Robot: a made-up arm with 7 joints. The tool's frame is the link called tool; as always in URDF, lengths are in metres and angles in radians.
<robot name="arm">
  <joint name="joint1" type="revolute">
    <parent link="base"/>
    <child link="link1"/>
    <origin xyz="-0.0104 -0.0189 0.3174" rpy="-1.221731 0 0"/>
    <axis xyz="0 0 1"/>
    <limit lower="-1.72" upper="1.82"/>
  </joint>
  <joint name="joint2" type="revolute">
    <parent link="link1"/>
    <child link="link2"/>
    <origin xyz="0.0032 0.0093 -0.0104" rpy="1.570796 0 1.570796"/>
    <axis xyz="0 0 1"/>
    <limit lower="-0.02" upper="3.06"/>
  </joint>
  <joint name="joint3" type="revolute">
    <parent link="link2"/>
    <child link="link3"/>
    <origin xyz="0.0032 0.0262 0.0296" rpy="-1.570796 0 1.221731"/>
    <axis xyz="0 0 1"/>
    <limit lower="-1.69" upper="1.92"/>
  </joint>
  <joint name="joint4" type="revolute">
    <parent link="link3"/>
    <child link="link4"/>
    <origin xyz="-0.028 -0.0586 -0.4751" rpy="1.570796 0 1.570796"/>
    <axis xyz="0 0 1"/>
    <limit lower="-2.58" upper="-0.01"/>
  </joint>
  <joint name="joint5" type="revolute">
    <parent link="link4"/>
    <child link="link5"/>
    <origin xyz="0.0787 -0.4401 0.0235" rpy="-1.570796 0 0"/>
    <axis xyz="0 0 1"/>
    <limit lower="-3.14" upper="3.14"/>
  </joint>
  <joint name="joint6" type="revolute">
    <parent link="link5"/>
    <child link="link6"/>
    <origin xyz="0.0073 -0.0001 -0.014" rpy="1.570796 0 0"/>
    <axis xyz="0 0 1"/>
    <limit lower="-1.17" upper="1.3"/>
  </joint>
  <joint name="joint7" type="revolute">
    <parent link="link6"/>
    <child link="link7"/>
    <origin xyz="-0.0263 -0.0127 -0.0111" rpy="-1.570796 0 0"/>
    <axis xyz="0 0 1"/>
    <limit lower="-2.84" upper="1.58"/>
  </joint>
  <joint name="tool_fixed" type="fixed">
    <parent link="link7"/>
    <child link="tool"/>
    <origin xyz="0.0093 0.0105 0.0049" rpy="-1.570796 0 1.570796"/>
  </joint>
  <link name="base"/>
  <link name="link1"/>
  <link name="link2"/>
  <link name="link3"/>
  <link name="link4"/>
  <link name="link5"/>
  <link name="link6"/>
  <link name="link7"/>
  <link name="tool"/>
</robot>
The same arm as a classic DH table. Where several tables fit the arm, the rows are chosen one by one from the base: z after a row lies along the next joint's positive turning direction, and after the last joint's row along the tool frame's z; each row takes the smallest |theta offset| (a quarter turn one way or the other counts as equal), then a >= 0, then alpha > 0; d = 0 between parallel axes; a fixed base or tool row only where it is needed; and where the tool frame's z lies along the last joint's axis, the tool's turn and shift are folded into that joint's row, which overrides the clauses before.
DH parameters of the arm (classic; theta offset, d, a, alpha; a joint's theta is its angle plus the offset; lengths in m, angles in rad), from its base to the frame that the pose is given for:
base (fixed): 0 0.3243 -0.0104 -1.2218
joint1: 1.5708 -0.0305 0.0093 1.5708
joint2: 1.2218 0.0328 0.0257 -1.5708
joint3: -1.5708 -0.4691 0.0586 -1.5708
joint4: 0 -0.0045 -0.0787 1.5708
joint5: 0 -0.4541 -0.0073 -1.5708
joint6: 0 -0.011 0.0263 1.5708
joint7: -1.5708 -0.0078 0.0105 -1.5708
tool (fixed): 0 -0.0093 0 0
Joint limits (rad, base to tool): -1.72..1.82 -0.02..3.06 -1.69..1.92 -2.58..-0.01 -3.14..3.14 -1.17..1.3 -2.84..1.58

